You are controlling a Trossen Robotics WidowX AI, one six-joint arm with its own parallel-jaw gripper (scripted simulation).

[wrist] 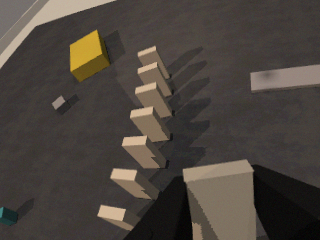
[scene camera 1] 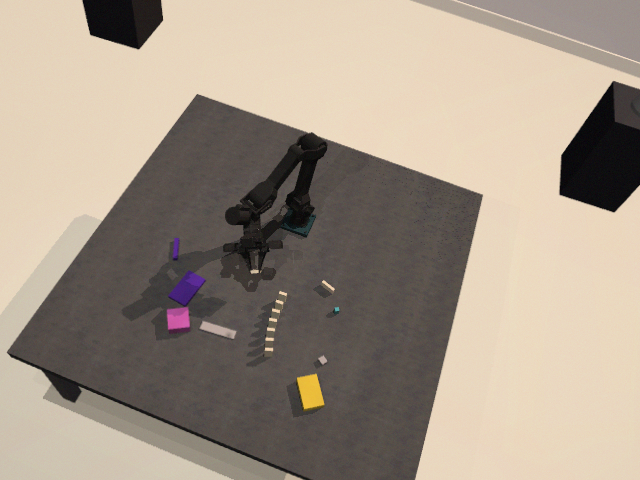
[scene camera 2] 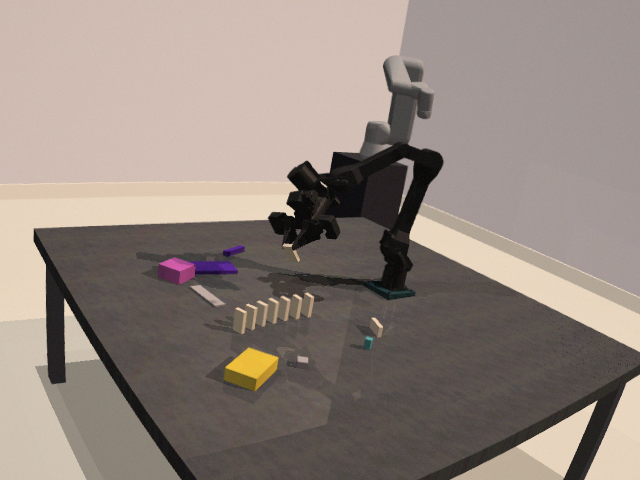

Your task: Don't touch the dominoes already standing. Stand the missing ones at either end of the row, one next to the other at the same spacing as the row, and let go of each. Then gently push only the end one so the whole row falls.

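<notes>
My gripper [scene camera 2: 287, 248] is carrying a cream domino, and that same camera also gives me a yellow block [scene camera 2: 252, 368] and a pink block [scene camera 2: 175, 270]. In the wrist view there's my gripper again [wrist: 216, 181], plus the yellow block [wrist: 88, 56] and a cream domino [wrist: 133, 181]. The pink block, though, is out of frame in the wrist view. As for scene camera 1, it's got my gripper [scene camera 1: 255, 272] and the yellow block [scene camera 1: 311, 398].
</notes>
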